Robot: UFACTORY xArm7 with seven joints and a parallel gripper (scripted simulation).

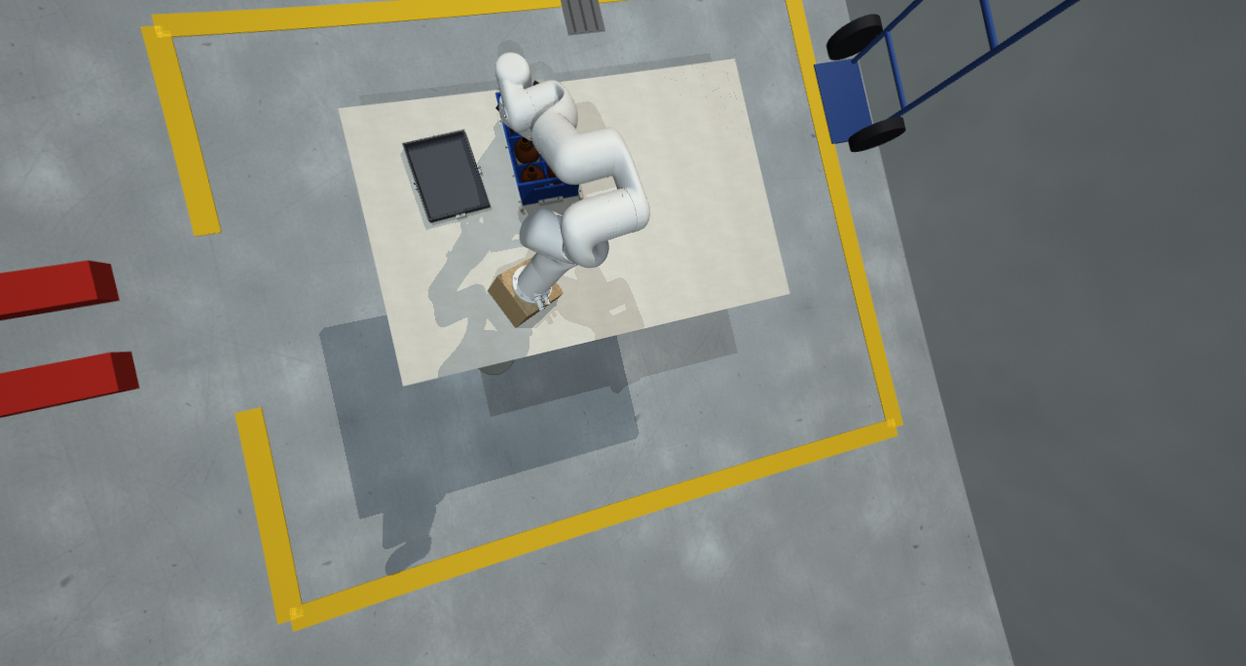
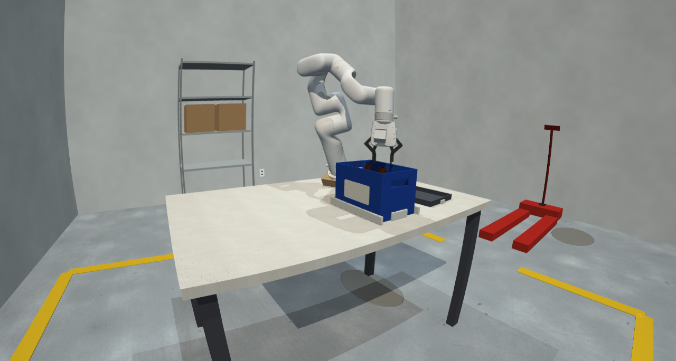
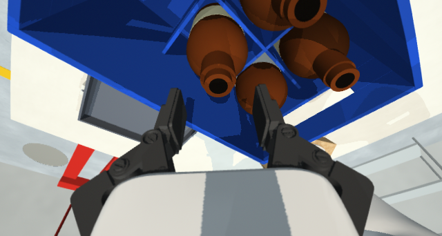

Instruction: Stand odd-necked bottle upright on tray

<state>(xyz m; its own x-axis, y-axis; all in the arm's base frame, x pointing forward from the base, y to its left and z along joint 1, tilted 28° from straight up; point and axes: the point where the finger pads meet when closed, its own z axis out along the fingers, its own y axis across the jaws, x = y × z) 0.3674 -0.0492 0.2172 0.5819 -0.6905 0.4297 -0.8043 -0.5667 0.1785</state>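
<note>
Right now the blue crate is 11 cm below my hand and 4 cm to the right of it. Round my hand: dark grey tray (25 cm to the left, 19 cm below, 4 cm ahead).
</note>
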